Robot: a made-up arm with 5 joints. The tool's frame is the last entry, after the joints. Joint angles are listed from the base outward. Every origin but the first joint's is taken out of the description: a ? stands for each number. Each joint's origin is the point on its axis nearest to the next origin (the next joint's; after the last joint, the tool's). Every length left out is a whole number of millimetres.
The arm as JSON. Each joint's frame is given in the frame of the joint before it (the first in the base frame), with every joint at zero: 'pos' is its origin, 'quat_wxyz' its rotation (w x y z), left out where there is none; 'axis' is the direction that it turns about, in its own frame. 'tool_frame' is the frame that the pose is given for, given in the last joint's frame.
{
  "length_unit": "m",
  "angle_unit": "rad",
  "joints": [
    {
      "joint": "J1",
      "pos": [
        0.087,
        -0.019,
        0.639
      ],
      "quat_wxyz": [
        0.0,
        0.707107,
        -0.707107,
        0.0
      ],
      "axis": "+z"
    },
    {
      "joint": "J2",
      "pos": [
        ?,
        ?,
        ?
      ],
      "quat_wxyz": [
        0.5,
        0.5,
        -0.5,
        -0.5
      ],
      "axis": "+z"
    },
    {
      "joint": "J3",
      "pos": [
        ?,
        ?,
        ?
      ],
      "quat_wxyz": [
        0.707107,
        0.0,
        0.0,
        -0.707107
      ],
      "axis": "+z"
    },
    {
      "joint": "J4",
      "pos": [
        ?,
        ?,
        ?
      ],
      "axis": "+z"
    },
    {
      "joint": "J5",
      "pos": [
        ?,
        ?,
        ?
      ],
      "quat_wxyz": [
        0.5,
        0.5,
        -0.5,
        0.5
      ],
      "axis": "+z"
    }
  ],
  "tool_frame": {
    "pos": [
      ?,
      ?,
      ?
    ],
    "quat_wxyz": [
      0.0,
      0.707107,
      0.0,
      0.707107
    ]
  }
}
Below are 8 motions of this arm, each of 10 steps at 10 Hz.
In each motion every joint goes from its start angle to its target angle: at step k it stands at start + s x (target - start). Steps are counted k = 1, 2, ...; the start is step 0. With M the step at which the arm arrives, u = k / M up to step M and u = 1 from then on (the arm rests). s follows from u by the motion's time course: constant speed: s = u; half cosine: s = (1 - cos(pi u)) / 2; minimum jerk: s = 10 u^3 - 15 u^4 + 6 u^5.
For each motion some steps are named. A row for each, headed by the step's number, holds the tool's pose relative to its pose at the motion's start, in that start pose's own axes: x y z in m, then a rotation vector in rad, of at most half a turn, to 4 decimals.
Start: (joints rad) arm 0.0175 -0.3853 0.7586 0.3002 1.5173
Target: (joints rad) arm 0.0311 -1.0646 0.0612 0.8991 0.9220
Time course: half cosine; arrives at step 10
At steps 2, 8, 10:
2: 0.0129 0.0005 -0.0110 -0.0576 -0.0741 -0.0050
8: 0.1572 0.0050 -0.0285 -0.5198 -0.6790 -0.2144
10: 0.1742 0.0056 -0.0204 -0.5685 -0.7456 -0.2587

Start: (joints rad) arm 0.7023 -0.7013 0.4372 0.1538 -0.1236
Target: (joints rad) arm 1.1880 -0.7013 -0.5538 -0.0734 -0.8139
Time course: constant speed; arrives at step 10
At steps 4, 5, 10:
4: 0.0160 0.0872 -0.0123 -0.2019 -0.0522 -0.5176
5: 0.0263 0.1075 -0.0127 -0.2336 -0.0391 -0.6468
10: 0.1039 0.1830 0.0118 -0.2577 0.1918 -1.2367

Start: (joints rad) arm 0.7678 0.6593 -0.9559 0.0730 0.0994
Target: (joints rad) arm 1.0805 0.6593 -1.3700 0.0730 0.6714
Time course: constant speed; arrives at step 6
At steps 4, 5, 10:
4: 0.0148 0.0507 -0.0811 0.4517 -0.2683 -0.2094
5: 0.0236 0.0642 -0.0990 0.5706 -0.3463 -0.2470
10: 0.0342 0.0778 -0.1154 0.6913 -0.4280 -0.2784

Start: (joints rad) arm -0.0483 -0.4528 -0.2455 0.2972 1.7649
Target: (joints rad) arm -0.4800 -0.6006 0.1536 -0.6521 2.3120
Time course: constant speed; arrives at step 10
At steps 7, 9, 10:
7: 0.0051 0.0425 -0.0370 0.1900 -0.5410 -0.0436
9: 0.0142 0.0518 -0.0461 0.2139 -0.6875 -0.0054
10: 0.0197 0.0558 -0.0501 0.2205 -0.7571 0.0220

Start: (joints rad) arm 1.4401 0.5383 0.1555 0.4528 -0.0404
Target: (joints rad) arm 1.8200 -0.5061 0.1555 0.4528 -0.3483
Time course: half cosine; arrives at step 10
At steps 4, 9, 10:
4: 0.0618 0.0311 -0.0276 -0.2137 -0.0411 -0.3663
9: 0.1898 0.0211 -0.0596 -0.5020 -0.1158 -1.0573
10: 0.1945 0.0190 -0.0598 -0.5094 -0.1184 -1.0847

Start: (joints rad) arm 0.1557 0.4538 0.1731 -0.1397 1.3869
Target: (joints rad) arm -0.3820 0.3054 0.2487 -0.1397 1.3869
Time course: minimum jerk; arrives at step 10
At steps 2, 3, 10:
2: 0.0005 0.0094 0.0004 0.0145 0.0009 -0.0279
3: 0.0020 0.0263 0.0015 0.0406 0.0025 -0.0786
10: 0.0431 0.1500 0.0246 0.2343 0.0187 -0.4889

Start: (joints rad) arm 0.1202 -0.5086 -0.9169 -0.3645 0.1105
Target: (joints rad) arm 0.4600 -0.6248 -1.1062 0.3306 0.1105
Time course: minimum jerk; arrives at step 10
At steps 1, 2, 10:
1: 0.0002 0.0002 -0.0001 0.0028 0.0010 0.0032
2: 0.0011 0.0014 -0.0006 0.0193 0.0065 0.0220
10: 0.0300 0.0293 -0.0042 0.3418 0.0508 0.3826

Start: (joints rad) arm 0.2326 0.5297 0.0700 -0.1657 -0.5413
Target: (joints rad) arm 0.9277 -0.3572 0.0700 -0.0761 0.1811
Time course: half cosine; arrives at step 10
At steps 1, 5, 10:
1: 0.0021 0.0070 -0.0023 0.0107 -0.0035 -0.0247
5: 0.0768 0.1221 -0.0493 0.2716 -0.1796 -0.4907
10: 0.2053 0.1815 -0.0757 0.6292 -0.5750 -0.8961

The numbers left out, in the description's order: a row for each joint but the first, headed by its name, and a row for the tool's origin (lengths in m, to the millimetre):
J2: 0.003 -0.05 0.0
J3: 0.022 -0.131 0.0
J4: 0.033 0.122 0.0
J5: -0.028 0.078 0.0
tool: 0.001 0.024 0.0

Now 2 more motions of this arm.
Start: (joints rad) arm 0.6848 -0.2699 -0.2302 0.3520 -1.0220
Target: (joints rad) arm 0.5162 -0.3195 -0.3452 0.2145 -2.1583
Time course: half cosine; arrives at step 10
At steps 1, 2, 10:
1: 0.0002 -0.0002 0.0020 -0.0284 0.0084 -0.0003
2: 0.0011 -0.0006 0.0077 -0.1111 0.0329 0.0003
10: 0.0246 0.0102 0.0717 -1.1745 0.3163 0.1777

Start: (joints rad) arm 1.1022 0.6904 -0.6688 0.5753 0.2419
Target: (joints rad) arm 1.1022 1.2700 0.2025 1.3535 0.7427
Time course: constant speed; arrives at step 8
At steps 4, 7, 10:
4: 0.0118 -0.1326 0.0269 0.2239 0.4010 1.0428
7: 0.0623 -0.1798 0.0345 0.2889 0.8726 1.7568
10: 0.0786 -0.1852 0.0346 0.2728 1.0602 1.9767

